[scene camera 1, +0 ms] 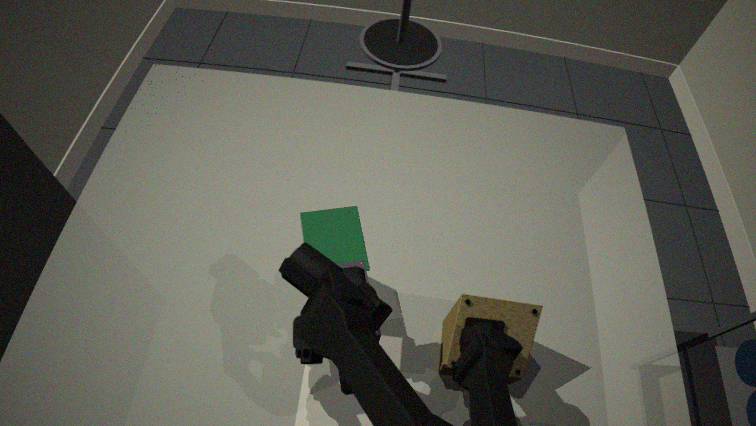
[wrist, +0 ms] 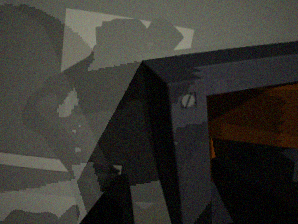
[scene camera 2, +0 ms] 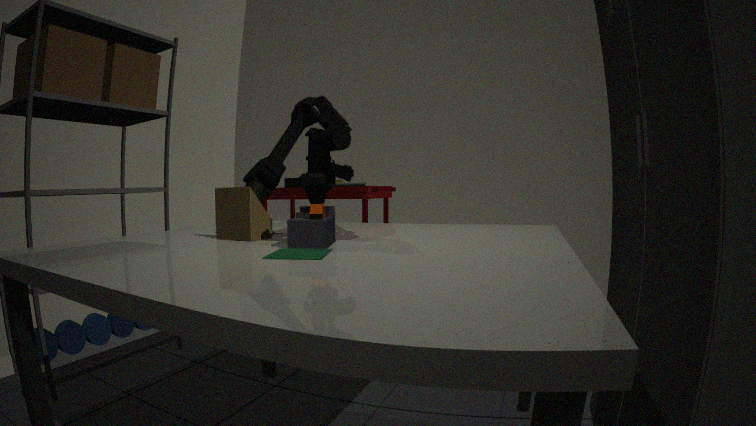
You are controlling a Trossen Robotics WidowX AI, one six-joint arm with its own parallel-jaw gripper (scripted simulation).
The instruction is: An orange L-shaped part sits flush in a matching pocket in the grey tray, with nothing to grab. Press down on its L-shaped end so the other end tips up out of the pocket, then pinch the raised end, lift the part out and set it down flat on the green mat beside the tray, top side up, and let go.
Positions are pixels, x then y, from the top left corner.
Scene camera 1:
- my gripper: 352, 342
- green mat: 336, 233
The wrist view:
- my gripper: 170, 175
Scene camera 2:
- my gripper: 318, 213
